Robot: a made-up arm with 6 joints. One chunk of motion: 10 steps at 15 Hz.
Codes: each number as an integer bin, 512 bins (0 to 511) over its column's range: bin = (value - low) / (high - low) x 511, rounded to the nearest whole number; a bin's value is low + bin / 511 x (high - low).
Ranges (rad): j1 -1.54..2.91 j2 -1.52..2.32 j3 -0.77..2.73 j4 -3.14..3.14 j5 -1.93..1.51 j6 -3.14..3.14
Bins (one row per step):
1: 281 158 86 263 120 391
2: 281 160 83 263 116 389
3: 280 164 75 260 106 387
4: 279 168 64 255 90 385
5: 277 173 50 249 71 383
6: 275 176 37 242 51 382
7: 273 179 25 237 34 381
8: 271 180 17 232 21 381
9: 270 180 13 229 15 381
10: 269 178 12 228 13 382
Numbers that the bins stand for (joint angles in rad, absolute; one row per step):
1: 0.9071 -0.3327 -0.1810 0.0922 -1.1222 1.6652
2: 0.9071 -0.3177 -0.2015 0.0922 -1.1491 1.6407
3: 0.8984 -0.2876 -0.2563 0.0553 -1.2164 1.6161
4: 0.8896 -0.2575 -0.3316 -0.0061 -1.3241 1.5915
5: 0.8722 -0.2200 -0.4275 -0.0799 -1.4520 1.5669
6: 0.8548 -0.1974 -0.5166 -0.1659 -1.5867 1.5546
7: 0.8374 -0.1749 -0.5988 -0.2274 -1.7011 1.5423
8: 0.8200 -0.1674 -0.6536 -0.2888 -1.7886 1.5423
9: 0.8113 -0.1674 -0.6810 -0.3257 -1.8290 1.5423
10: 0.8026 -0.1824 -0.6878 -0.3380 -1.8425 1.5546

